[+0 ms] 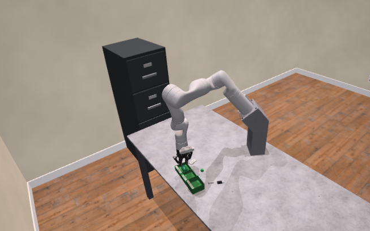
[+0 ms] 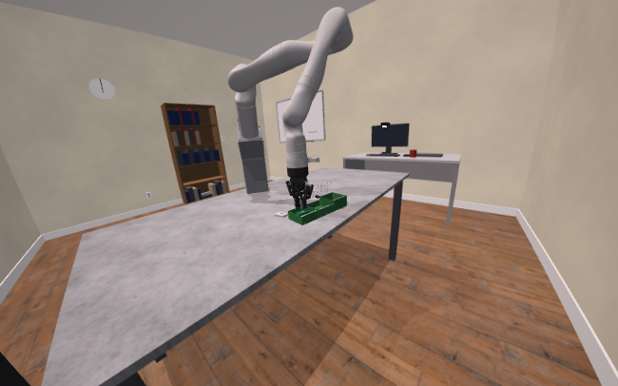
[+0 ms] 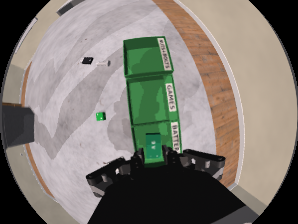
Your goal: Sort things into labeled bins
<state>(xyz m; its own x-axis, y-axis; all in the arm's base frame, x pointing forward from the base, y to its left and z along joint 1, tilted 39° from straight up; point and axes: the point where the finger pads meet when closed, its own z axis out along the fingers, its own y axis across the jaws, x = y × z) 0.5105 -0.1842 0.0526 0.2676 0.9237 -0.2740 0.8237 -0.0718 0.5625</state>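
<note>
My hand is 90 mm past the white piece, 50 mm above it and 10 mm to the left of it. Round my hand: grey pin 210 mm to the left, 50 mm below, 20 mm behind; then green bin row 80 mm to the left, 40 mm ahead, 30 mm below; then small green cube 100 mm to the left, 70 mm behind, 50 mm below.
</note>
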